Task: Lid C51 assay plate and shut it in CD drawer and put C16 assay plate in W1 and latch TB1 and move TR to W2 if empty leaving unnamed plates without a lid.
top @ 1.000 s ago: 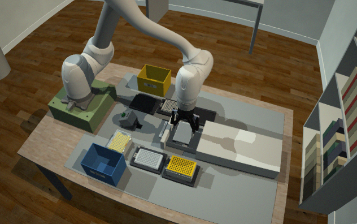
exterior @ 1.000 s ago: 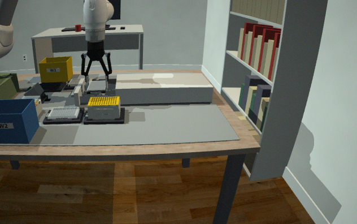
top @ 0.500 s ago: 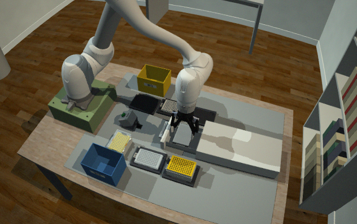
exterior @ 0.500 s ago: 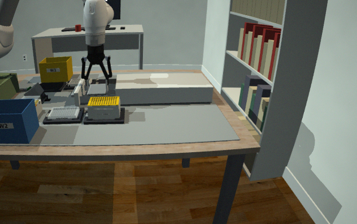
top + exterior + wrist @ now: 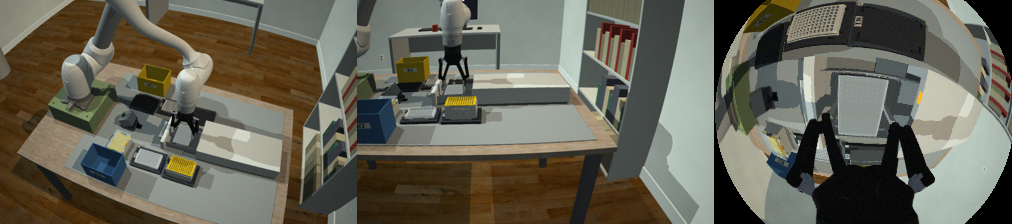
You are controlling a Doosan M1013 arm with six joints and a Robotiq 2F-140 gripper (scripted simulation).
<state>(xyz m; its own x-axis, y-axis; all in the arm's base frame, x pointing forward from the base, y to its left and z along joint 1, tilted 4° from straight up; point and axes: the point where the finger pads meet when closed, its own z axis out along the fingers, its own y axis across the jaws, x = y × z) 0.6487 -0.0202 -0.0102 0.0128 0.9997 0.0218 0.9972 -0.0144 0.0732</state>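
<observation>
Right now the grey plate lid is 1 cm below my hand. Also, from my hand: cooler CD 17 cm ahead, 2 cm below; black plate 2 cm below; cooler drawer 4 cm ahead, 3 cm below.
</observation>
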